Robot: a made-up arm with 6 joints. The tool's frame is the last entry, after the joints. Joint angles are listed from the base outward. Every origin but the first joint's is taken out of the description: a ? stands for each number. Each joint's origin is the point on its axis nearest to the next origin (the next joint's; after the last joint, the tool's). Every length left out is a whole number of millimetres.
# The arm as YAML. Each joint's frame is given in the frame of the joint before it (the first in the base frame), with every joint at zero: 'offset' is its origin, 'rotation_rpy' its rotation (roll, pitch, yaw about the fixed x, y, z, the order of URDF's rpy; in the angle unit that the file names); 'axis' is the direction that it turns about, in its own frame. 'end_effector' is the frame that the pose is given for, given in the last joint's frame.
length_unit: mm
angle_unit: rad
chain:
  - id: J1
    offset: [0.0, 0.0, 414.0]
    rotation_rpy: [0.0, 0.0, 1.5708]
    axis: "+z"
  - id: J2
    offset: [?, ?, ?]
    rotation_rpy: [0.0, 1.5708, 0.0]
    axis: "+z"
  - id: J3
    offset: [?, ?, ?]
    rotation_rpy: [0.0, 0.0, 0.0]
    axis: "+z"
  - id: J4
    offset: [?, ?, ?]
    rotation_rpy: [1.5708, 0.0, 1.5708]
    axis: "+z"
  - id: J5
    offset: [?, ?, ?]
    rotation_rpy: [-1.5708, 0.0, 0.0]
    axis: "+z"
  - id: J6
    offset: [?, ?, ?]
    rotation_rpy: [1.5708, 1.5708, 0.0]
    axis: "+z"
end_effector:
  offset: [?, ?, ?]
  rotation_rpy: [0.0, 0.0, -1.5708]
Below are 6 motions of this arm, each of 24 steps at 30 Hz.
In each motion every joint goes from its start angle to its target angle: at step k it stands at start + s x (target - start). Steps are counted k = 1, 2, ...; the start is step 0. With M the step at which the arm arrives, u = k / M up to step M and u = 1 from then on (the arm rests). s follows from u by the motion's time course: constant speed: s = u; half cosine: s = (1 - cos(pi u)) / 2; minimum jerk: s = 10 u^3 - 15 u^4 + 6 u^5.
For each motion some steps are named. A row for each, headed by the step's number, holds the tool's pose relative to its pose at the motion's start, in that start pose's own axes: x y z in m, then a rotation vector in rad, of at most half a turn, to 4 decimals.
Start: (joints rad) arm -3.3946 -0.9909 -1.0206 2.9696 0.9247 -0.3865
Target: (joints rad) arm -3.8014 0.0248 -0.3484 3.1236 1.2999 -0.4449
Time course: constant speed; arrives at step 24
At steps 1, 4, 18, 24:
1: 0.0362 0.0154 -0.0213 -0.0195 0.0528 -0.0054
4: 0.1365 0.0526 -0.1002 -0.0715 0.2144 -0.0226
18: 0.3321 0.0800 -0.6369 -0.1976 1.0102 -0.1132
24: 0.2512 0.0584 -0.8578 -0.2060 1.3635 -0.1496

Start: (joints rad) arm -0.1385 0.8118 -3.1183 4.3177 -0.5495 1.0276
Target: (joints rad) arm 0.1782 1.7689 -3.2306 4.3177 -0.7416 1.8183
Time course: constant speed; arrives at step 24
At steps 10, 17, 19, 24:
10: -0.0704 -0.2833 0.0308 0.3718 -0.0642 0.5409
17: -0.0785 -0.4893 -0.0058 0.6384 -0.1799 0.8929
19: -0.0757 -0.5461 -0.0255 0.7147 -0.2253 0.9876
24: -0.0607 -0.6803 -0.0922 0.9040 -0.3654 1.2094

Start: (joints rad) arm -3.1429 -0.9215 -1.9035 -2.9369 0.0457 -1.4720
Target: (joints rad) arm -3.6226 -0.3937 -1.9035 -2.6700 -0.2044 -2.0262
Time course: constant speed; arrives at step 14
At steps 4, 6, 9, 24:
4: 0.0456 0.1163 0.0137 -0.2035 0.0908 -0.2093
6: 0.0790 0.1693 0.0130 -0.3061 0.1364 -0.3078
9: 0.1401 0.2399 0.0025 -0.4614 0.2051 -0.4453
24: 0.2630 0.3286 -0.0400 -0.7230 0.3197 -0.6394

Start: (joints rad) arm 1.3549 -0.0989 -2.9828 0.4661 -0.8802 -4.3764
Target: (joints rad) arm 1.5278 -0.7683 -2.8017 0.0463 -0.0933 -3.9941
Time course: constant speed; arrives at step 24
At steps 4, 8, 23, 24:
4: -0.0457 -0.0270 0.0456 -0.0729 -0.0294 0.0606
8: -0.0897 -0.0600 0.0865 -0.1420 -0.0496 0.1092
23: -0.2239 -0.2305 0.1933 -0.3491 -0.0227 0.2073
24: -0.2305 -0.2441 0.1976 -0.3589 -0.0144 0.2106

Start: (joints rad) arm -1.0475 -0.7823 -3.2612 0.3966 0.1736 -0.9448
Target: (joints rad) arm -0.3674 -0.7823 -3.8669 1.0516 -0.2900 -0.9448
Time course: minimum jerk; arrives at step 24
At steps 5, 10, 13, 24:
5: 0.0006 0.0439 -0.0184 -0.0676 0.0427 0.0705
10: -0.0236 0.2222 -0.1263 -0.3798 0.2257 0.3586
13: -0.0708 0.3398 -0.2431 -0.6510 0.3734 0.5694
24: -0.1912 0.4600 -0.4944 -1.1635 0.6475 0.8903

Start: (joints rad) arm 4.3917 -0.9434 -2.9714 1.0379 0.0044 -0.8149
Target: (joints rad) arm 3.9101 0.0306 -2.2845 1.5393 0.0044 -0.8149
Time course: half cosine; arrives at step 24
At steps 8, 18, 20, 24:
8: -0.3329 0.0214 0.0062 -0.0544 -0.4160 0.0226
18: -0.8468 0.3165 -0.4442 -0.5595 -1.2649 -0.0837
20: -0.8582 0.3701 -0.5312 -0.6638 -1.3481 -0.1154
24: -0.8559 0.4147 -0.6057 -0.7579 -1.4112 -0.1453

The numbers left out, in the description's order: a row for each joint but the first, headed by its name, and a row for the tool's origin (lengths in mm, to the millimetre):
J2: 0.0 0.0 0.0
J3: -242.0 -46.0 0.0
J4: 494.0 -112.0 0.0
J5: 0.0 0.0 0.0
J6: -101.0 -129.0 0.0
tool: 0.0 0.0 0.0

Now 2 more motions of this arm.
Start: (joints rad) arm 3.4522 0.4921 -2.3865 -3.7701 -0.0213 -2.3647
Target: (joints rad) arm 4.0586 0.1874 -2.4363 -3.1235 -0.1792 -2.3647
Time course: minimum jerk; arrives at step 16
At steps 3, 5, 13, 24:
3: 0.0070 -0.0250 -0.0025 0.0257 0.0063 0.0408
5: 0.0271 -0.0908 -0.0133 0.0973 0.0174 0.1523
13: 0.1851 -0.4034 -0.1907 0.5804 -0.0830 0.8231
24: 0.1973 -0.4168 -0.2073 0.6142 -0.0985 0.8649

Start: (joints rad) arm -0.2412 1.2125 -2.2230 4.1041 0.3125 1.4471
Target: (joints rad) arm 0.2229 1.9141 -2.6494 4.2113 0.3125 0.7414
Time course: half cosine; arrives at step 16
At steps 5, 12, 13, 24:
5: 0.0018 -0.1131 -0.0161 0.1016 0.0290 -0.1895
12: -0.0519 -0.4050 -0.1298 0.3506 0.1802 -0.7552
13: -0.0622 -0.4296 -0.1452 0.3715 0.2002 -0.8126
24: -0.0775 -0.4615 -0.1668 0.3986 0.2288 -0.8909

